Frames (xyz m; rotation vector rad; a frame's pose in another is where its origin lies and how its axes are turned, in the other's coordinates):
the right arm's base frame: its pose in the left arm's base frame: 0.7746 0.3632 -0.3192 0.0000 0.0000 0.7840
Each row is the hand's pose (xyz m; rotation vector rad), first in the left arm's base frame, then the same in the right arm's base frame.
Working: the left arm's base frame: its pose in the right arm's base frame: -0.8050 0.2898 0.3192 0.0000 0.0000 -0.7840

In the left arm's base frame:
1: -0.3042 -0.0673 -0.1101 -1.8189 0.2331 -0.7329
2: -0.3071 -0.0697 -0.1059 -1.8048 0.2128 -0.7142
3: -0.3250 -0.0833 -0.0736 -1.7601 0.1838 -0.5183
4: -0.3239 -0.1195 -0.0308 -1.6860 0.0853 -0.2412
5: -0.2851 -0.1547 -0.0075 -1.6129 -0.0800 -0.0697
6: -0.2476 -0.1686 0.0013 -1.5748 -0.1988 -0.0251
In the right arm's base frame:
1: -1.0679 0.4569 0.2091 -1.7093 0.9774 -1.2620
2: -1.0716 0.4573 0.2133 -1.7014 0.9503 -1.2486
3: -1.0939 0.4603 0.2456 -1.6460 0.8908 -1.0715
4: -1.1187 0.4339 0.2884 -1.5829 0.7501 -0.8220
5: -1.1161 0.3816 0.3117 -1.5605 0.5563 -0.6713
6: -1.0993 0.3452 0.3205 -1.5664 0.4275 -0.6338

